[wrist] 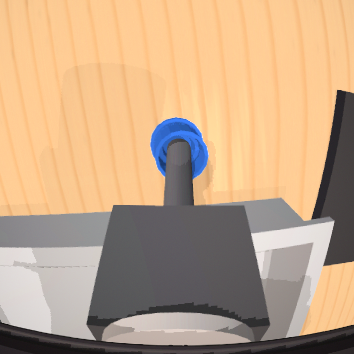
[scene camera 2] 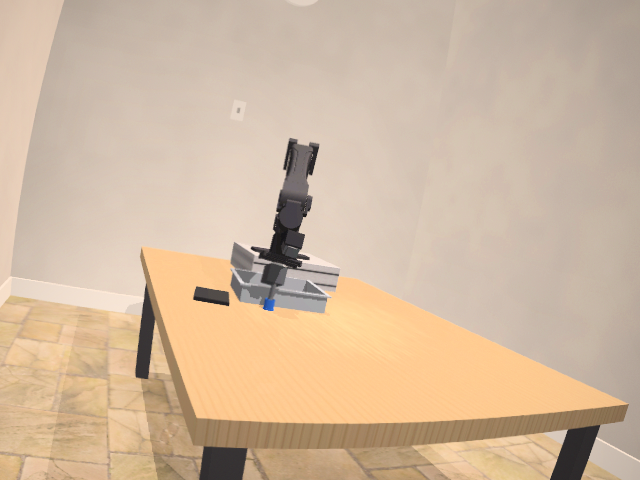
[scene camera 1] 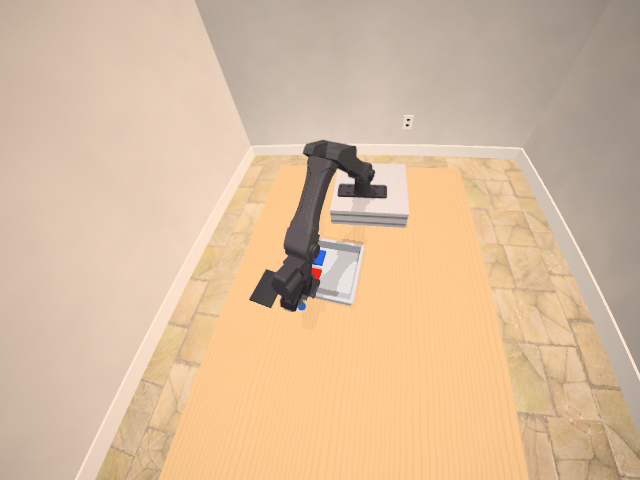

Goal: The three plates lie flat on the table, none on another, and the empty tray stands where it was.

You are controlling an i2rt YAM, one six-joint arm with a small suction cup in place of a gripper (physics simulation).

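Frame: origin at the arm's base, x back, y up, z left, level; centimetres.
Where they show: hand, tool point: (wrist: pixel 178 127) (scene camera 2: pixel 267 312) (scene camera 1: pixel 301 309); arm's base, link origin: (scene camera 1: pixel 362 191).
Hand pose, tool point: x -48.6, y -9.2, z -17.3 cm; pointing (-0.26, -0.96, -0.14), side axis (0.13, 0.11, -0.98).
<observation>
Things, the pixels of their centre, and the offset from my tool point. Level surfaces: height alone.
- black plate, body centre: (scene camera 2: pixel 211 295) (scene camera 1: pixel 268 287) dx +5.7, dy +1.2, dz -13.5 cm
- grey tray, body centre: (wrist: pixel 122 348) (scene camera 2: pixel 276 290) (scene camera 1: pixel 325 269) dx +14.6, dy +3.2, dz +6.4 cm
- blue plate, body centre: (scene camera 1: pixel 312 256) dx +20.4, dy +1.5, dz +0.4 cm
- red plate, body centre: (scene camera 1: pixel 309 279) dx +10.5, dy +1.5, dz +1.0 cm
- wooden table, surface height: dy +0.7 cm
My suction cup (scene camera 1: pixel 301 306) (scene camera 2: pixel 268 304) (wrist: pixel 176 125) is blue and points down at the bare table, just outside the tray's front wall. It is at or very near the table top and carries no plate. A black plate (scene camera 1: pixel 264 289) (scene camera 2: pixel 210 296) (wrist: pixel 342 200) lies flat on the table, left of the tray in both scene views. The grey tray (scene camera 1: pixel 359 273) (scene camera 2: pixel 305 304) (wrist: pixel 318 250) stands upright. A blue plate (scene camera 1: pixel 320 257) and a red plate (scene camera 1: pixel 316 273) lie in its left part, partly hidden by the arm in scene view 1.
The arm stands on a pale stacked block (scene camera 1: pixel 392 204) (scene camera 2: pixel 328 276) behind the tray. The arm reaches over the tray's left side in scene view 1. The wooden table (scene camera 1: pixel 382 382) (scene camera 2: pixel 361 377) extends in front of the cup; its left edge runs beyond the black plate.
</observation>
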